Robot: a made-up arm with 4 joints. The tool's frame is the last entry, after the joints.
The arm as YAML. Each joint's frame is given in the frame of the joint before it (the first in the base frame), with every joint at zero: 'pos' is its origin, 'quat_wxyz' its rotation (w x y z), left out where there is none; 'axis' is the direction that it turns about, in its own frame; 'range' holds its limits. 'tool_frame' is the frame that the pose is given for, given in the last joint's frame.
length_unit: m
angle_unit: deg
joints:
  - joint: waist
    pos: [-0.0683, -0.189, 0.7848]
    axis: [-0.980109, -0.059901, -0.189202]
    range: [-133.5, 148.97]
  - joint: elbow
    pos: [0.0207, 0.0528, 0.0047]
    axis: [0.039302, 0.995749, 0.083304]
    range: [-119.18, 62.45]
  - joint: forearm
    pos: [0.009, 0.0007, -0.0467]
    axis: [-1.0, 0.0, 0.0]
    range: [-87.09, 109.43]
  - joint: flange
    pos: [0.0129, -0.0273, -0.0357]
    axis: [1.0, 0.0, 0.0]
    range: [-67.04, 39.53]
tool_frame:
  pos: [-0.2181, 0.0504, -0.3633]
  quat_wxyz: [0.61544, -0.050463, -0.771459, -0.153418]
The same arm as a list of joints. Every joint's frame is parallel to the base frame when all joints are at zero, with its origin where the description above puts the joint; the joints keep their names.
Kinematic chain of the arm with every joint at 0, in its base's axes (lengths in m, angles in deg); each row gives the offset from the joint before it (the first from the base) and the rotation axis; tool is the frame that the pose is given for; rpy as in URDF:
waist: xyz -0.0683 -0.189 0.7848 axis -0.980109 -0.059901 -0.189202
elbow: xyz 0.0207 0.0528 0.0047 axis 0.039302 0.995749 0.083304
forearm: xyz 0.009 0.0007 -0.0467 axis -x
flange: xyz 0.0129 -0.0273 -0.0357 axis +x
tool: xyz -0.2181 0.0504 -0.3633 rpy 138.22 -74.81 -154.94
Joint limits (deg, base to tool): -133.5..148.97 -119.18..62.45 -87.09..109.43 -67.04..39.53

